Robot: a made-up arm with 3 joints.
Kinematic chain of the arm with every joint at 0, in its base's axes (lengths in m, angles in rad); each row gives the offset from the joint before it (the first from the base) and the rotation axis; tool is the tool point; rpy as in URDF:
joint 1: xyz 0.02 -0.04 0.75 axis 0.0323 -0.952 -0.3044
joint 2: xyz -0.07 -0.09 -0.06 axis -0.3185 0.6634 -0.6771
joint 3: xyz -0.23 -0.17 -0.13 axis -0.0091 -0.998 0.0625
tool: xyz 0.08 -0.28 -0.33 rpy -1.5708 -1.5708 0
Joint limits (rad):
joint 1: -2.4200..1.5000
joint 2: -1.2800..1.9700
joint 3: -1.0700..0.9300
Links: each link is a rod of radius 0.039 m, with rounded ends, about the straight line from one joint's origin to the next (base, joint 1, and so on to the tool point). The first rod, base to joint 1, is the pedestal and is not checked.
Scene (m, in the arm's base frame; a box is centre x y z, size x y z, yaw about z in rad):
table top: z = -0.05
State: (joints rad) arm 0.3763 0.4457 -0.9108
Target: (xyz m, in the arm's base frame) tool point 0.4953 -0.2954 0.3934
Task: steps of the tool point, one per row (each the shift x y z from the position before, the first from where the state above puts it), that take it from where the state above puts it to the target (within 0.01 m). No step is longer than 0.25 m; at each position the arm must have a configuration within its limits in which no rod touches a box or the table.
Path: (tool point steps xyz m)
1: 0.1782 -0.1187 -0.1017
2: 0.2173 -0.0666 -0.0528
3: 0.2285 -0.0079 0.0006
4: 0.2110 0.0480 0.0524
5: 0.1690 0.0919 0.0969
6: 0.1104 0.1172 0.1294

